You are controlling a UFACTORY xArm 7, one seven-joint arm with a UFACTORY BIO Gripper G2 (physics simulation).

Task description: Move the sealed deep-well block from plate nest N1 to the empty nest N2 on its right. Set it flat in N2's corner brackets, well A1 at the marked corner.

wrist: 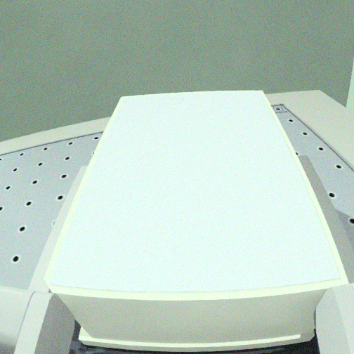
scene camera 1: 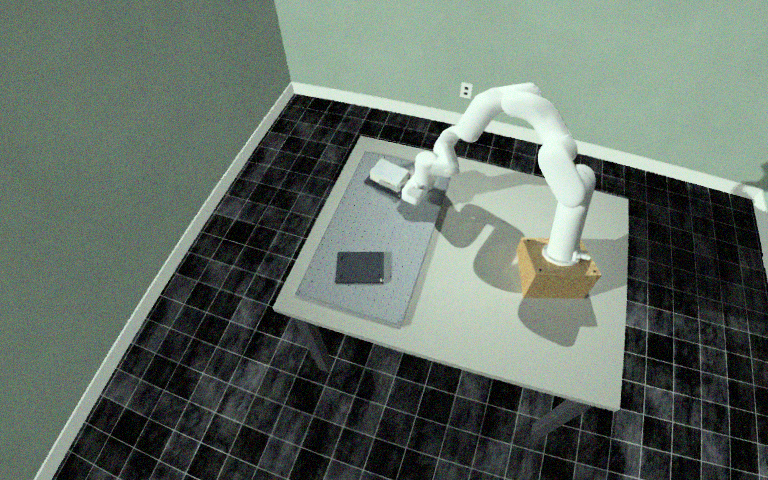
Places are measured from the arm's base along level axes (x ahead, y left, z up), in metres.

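Where they show: hand at its tool point: (scene camera 1: 390, 175); arm's base at its link origin: (scene camera 1: 560, 255).
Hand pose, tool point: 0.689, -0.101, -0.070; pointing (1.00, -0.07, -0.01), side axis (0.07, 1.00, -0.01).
Observation:
Things, the pixels of their top centre, and the offset from my tool point, as dx, dy, dz. Level surfaces: height alone.
- white sealed deep-well block at its top centre: (scene camera 1: 389, 170) +0.007, +0.000, +0.024
- back nest N2 at its top centre: (scene camera 1: 389, 178) +0.007, +0.000, -0.021
- dark nest N1 at its top centre: (scene camera 1: 359, 265) -0.089, +0.396, -0.021
- perforated grey-blue deck at its surface level: dz -0.036
- pale table at its surface level: dz -0.049
The white sealed deep-well block (scene camera 1: 389, 173) (wrist: 200, 200) is at the back nest N2 (scene camera 1: 378, 187), its pale top upright and looking level. My gripper (scene camera 1: 400, 183) (wrist: 195, 235) is shut on the block, with a finger along each long side in the wrist view. In the scene view the block covers most of N2, and a strip of N2's dark edge shows below it. I cannot tell whether its base rests inside the corner brackets. Well A1 and the marked corner are hidden or too small to see. The dark nest N1 (scene camera 1: 360, 267) is empty, nearer the front of the deck.
Both nests are on a perforated grey-blue deck (scene camera 1: 390, 232) (wrist: 30, 180) on a pale table (scene camera 1: 470, 316). The arm reaches across from its orange-brown base block (scene camera 1: 557, 283) at the right. A plain wall (wrist: 175, 45) stands beyond the table in the wrist view.

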